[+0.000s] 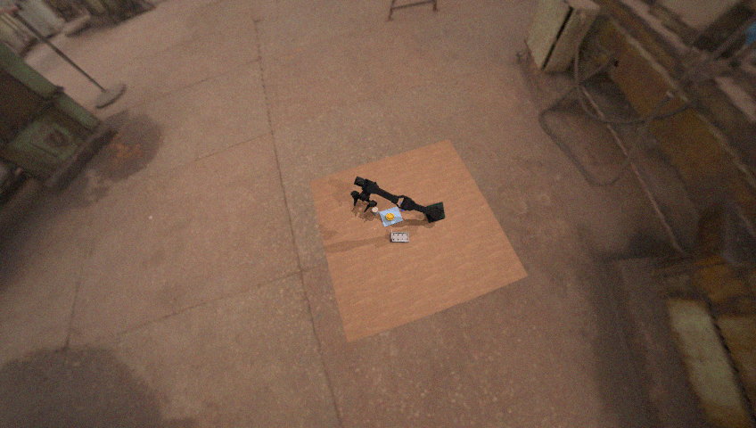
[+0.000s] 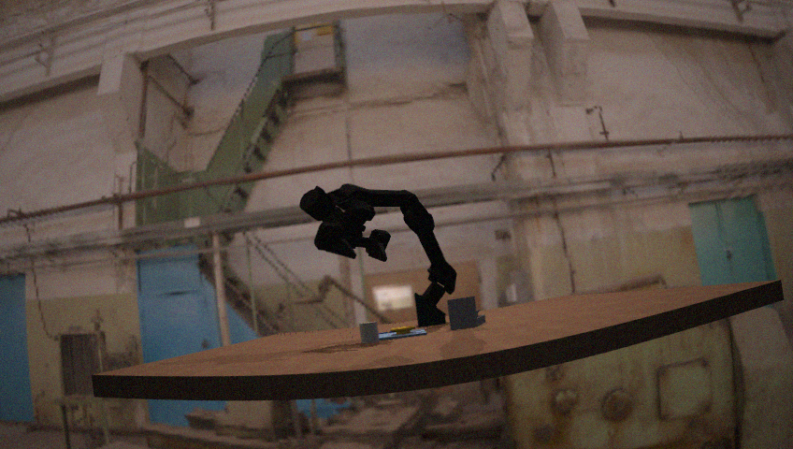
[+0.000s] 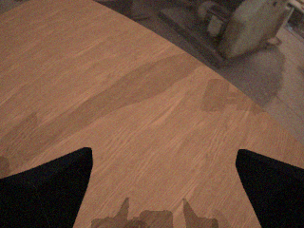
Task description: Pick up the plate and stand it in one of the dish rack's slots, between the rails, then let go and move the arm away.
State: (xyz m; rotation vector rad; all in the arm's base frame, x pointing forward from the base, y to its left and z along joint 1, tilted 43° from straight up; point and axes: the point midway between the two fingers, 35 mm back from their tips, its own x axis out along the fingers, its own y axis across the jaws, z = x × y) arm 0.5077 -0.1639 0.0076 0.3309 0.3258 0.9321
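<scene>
Now: the yellow plate 21 cm behind my gripper tip, 3 cm to the left of it and 18 cm below it. Also, from my gripper tip: light blue mat: 22 cm behind, 2 cm to the left, 19 cm below; then dish rack: 24 cm behind, 21 cm to the left, 17 cm below; then white cup: 11 cm behind, 4 cm to the right, 17 cm below.
</scene>
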